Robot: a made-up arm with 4 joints.
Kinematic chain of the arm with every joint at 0, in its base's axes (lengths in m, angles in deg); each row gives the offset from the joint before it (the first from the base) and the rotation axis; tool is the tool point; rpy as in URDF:
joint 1: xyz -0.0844 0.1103 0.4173 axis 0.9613 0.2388 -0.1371
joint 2: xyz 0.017 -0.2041 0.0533 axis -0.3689 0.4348 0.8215
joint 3: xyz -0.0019 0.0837 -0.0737 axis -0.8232 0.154 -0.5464
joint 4: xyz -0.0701 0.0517 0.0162 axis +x
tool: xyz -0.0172 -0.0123 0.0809 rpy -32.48 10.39 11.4
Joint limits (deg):
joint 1: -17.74..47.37
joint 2: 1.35..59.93
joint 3: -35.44..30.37
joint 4: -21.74..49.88
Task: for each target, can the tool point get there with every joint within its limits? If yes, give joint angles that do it. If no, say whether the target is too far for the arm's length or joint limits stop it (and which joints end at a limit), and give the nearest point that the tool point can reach.
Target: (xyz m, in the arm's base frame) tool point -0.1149 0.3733 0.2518
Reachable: no: joint limits stop it (at a limit: joint 1, joint 2, joint 3, joint 4) | nearest point -0.1282 0.1222 0.4482 | short by 0.319 m
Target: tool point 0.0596 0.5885 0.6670
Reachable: no: too far | nearest point -0.1282 0.1222 0.4482 | short by 0.548 m
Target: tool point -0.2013 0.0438 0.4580
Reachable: yes | joints 13.56 27.77 21.58 -13.07
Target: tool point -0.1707 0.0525 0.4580
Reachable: yes | joints 21.10 15.48 23.84 -4.30
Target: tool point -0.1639 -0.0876 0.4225
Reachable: yes | joints 11.15 16.00 -24.22 42.75
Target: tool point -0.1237 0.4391 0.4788
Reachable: no: joint limits stop it (at a limit: joint 1, joint 2, joint 3, joint 4) | nearest point -0.1282 0.1222 0.4482 | short by 0.318 m
